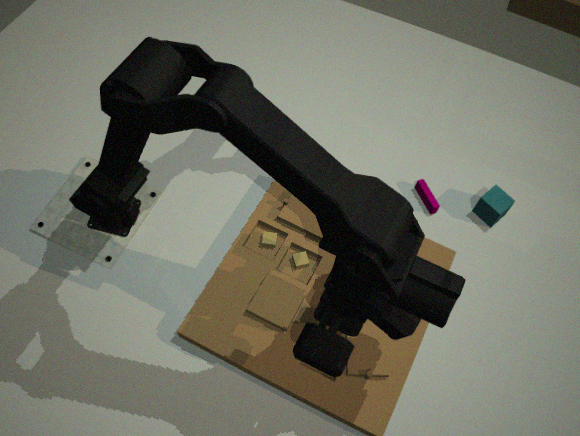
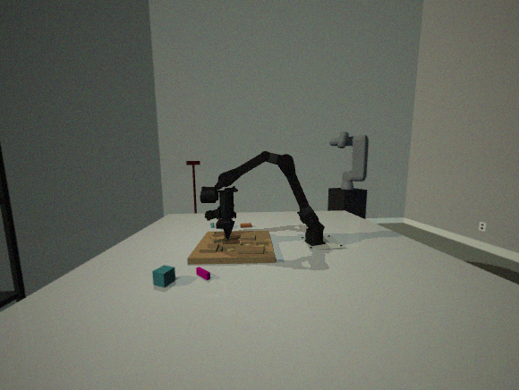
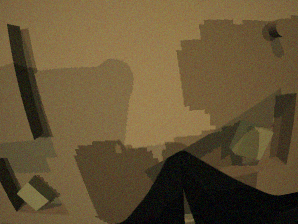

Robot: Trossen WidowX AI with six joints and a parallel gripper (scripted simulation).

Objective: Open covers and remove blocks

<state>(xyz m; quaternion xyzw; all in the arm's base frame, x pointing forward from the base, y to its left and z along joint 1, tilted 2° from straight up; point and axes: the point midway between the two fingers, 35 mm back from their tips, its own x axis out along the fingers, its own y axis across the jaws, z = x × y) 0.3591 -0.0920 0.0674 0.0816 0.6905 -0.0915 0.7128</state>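
The tan puzzle board lies 60 mm to the left of my gripper tip and 20 mm behind it. Also, from my gripper tip: orange block 240 mm to the right, 130 mm behind, 20 mm below; teal block 260 mm to the right, 10 mm below, 10 mm behind; magenta bar 240 mm to the left, 100 mm ahead, 10 mm below.
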